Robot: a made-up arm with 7 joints.
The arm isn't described. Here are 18 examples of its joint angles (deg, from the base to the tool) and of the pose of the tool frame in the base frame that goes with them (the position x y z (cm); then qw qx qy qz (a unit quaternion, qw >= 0)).
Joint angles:
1: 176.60 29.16 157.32 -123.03 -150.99 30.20 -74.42
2: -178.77 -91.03 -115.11 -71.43 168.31 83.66 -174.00
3: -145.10 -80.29 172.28 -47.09 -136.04 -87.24 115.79
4: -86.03 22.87 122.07 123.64 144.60 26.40 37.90
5: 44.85 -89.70 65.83 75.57 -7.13 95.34 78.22
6: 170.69 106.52 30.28 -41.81 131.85 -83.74 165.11
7: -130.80 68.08 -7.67 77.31 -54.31 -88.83 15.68
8: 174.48 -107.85 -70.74 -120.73 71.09 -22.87 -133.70
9: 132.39 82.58 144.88 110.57 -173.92 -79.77 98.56
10: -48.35 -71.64 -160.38 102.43 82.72 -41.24 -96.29
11: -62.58 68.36 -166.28 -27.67 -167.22 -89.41 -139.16
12: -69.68 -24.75 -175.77 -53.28 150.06 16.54 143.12
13: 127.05 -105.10 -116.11 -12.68 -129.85 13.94 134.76
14: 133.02 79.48 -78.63 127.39 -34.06 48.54 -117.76
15: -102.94 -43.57 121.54 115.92 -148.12 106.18 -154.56
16: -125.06 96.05 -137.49 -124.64 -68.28 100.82 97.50
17: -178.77 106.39 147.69 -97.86 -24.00 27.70 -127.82
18: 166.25 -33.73 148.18 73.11 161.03 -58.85 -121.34
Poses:
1: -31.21 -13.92 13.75 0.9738 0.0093 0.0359 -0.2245
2: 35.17 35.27 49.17 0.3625 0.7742 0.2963 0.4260
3: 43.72 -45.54 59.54 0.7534 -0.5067 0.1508 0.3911
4: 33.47 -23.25 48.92 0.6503 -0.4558 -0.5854 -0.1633
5: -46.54 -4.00 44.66 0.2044 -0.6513 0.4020 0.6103
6: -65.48 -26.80 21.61 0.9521 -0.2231 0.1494 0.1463
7: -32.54 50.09 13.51 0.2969 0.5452 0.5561 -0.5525
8: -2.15 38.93 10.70 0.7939 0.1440 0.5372 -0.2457
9: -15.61 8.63 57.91 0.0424 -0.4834 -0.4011 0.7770
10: -31.08 -22.82 -6.92 0.9366 -0.2165 -0.0046 0.2753
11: 30.64 63.07 48.97 0.1324 -0.1395 0.9639 -0.1841
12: 4.98 11.56 101.48 0.3653 0.8604 -0.3516 0.0521
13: 38.07 71.76 12.20 0.7444 0.6102 0.0759 -0.2602
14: 22.63 -20.91 26.35 0.6091 0.5731 -0.5269 -0.1515
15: 39.09 -21.44 39.70 0.0703 -0.9479 0.2030 0.2352
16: 15.19 30.00 10.85 0.1797 0.6023 0.6351 -0.4490
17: -19.74 -24.09 -20.55 0.9701 -0.1659 0.0512 0.1696
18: 43.41 37.86 38.39 0.6643 0.1909 0.2692 -0.6706
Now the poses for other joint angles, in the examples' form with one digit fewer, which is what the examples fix.
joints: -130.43 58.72 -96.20 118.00 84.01 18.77 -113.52
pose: -38.5 -21.0 33.2 0.825 -0.504 0.157 -0.200
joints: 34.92 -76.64 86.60 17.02 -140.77 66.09 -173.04
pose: -62.6 38.5 52.6 0.043 0.057 0.911 -0.406
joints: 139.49 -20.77 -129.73 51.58 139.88 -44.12 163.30
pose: 54.3 9.9 71.8 0.159 -0.528 -0.270 0.790
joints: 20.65 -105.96 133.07 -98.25 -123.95 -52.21 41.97
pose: -21.8 50.1 42.7 0.394 0.337 -0.573 0.635
